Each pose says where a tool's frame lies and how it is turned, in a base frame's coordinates. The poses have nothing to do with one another.
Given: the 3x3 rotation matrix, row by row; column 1 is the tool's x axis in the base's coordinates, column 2 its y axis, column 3 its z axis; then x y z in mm. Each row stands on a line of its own.
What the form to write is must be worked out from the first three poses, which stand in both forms.
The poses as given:
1:
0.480 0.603 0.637
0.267 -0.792 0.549
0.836 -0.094 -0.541
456 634 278
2:
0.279 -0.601 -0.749
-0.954 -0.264 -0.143
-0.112 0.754 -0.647
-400 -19 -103
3:
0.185 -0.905 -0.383
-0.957 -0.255 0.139
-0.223 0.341 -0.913
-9 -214 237
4:
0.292 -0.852 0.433
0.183 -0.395 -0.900
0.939 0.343 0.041
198 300 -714
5:
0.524 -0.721 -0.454
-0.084 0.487 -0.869
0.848 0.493 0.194
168 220 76
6:
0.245 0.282 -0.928
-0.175 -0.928 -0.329
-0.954 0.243 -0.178
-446 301 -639
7:
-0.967 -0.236 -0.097
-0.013 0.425 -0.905
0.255 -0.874 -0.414
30 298 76
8:
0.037 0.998 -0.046
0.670 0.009 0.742
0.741 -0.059 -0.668
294 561 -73
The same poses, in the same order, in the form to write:
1:
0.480 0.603 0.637
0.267 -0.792 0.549
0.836 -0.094 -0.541
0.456 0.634 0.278

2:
0.279 -0.601 -0.749
-0.954 -0.264 -0.143
-0.112 0.754 -0.647
-0.400 -0.019 -0.103

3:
0.185 -0.905 -0.383
-0.957 -0.255 0.139
-0.223 0.341 -0.913
-0.009 -0.214 0.237

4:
0.292 -0.852 0.433
0.183 -0.395 -0.900
0.939 0.343 0.041
0.198 0.300 -0.714

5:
0.524 -0.721 -0.454
-0.084 0.487 -0.869
0.848 0.493 0.194
0.168 0.220 0.076

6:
0.245 0.282 -0.928
-0.175 -0.928 -0.329
-0.954 0.243 -0.178
-0.446 0.301 -0.639

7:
-0.967 -0.236 -0.097
-0.013 0.425 -0.905
0.255 -0.874 -0.414
0.030 0.298 0.076

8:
0.037 0.998 -0.046
0.670 0.009 0.742
0.741 -0.059 -0.668
0.294 0.561 -0.073

